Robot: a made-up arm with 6 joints. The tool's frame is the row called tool. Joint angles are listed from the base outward.
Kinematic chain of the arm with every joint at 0, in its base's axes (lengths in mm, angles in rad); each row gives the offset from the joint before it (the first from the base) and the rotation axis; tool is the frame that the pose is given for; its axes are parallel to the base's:
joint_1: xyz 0 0 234.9 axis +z
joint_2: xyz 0 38.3 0 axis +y
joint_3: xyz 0 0 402.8 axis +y
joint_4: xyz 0 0 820.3 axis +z
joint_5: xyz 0 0 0 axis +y
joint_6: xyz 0 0 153.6 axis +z
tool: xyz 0 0 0
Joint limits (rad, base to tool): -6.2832..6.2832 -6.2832..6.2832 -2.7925..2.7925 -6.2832..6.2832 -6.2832..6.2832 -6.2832..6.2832
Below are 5 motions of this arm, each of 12 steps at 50 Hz.
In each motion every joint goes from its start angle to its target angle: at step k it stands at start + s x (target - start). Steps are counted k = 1, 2, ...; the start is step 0. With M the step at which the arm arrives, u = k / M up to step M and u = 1 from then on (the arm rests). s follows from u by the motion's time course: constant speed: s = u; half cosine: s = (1 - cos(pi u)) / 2; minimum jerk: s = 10 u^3 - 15 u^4 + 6 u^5.
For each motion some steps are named. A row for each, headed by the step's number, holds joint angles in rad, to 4 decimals.
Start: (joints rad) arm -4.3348 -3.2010 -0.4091 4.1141 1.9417 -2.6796
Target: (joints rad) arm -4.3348 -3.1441 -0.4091 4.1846 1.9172 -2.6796
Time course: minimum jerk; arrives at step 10
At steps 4, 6, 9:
4: -4.3348 -3.1829 -0.4091 4.1365 1.9339 -2.6796
6: -4.3348 -3.1622 -0.4091 4.1622 1.9250 -2.6796
9: -4.3348 -3.1446 -0.4091 4.1840 1.9174 -2.6796

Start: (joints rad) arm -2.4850 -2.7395 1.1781 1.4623 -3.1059 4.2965
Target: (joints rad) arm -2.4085 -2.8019 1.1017 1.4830 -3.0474 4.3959
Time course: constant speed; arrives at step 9
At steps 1, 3, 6, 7, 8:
1: -2.4765 -2.7464 1.1696 1.4646 -3.0994 4.3075
3: -2.4595 -2.7603 1.1526 1.4692 -3.0864 4.3296
6: -2.4340 -2.7811 1.1272 1.4761 -3.0669 4.3628
7: -2.4255 -2.7880 1.1187 1.4784 -3.0604 4.3738
8: -2.4170 -2.7950 1.1102 1.4807 -3.0539 4.3849

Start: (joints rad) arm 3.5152 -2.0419 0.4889 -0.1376 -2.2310 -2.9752
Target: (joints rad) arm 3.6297 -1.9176 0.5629 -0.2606 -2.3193 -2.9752
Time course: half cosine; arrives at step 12
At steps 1, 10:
1: 3.5172 -2.0398 0.4902 -0.1397 -2.2325 -2.9752
10: 3.6220 -1.9259 0.5579 -0.2524 -2.3134 -2.9752

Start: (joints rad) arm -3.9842 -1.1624 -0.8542 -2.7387 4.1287 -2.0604
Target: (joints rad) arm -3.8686 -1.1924 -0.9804 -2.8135 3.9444 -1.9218
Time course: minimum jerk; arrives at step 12
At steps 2, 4, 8, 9, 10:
2: -3.9801 -1.1635 -0.8587 -2.7414 4.1222 -2.0555
4: -3.9599 -1.1687 -0.8807 -2.7544 4.0900 -2.0313
8: -3.8929 -1.1861 -0.9539 -2.7978 3.9831 -1.9509
9: -3.8806 -1.1893 -0.9673 -2.8058 3.9635 -1.9361
10: -3.8727 -1.1913 -0.9759 -2.8108 3.9509 -1.9267

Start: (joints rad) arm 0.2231 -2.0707 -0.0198 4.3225 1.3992 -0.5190
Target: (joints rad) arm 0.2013 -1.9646 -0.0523 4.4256 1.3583 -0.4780
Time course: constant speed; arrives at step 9
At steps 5, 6, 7, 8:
5: 0.2110 -2.0118 -0.0379 4.3798 1.3765 -0.4962
6: 0.2086 -2.0000 -0.0415 4.3912 1.3719 -0.4917
7: 0.2061 -1.9882 -0.0451 4.4027 1.3674 -0.4871
8: 0.2037 -1.9764 -0.0487 4.4141 1.3628 -0.4826

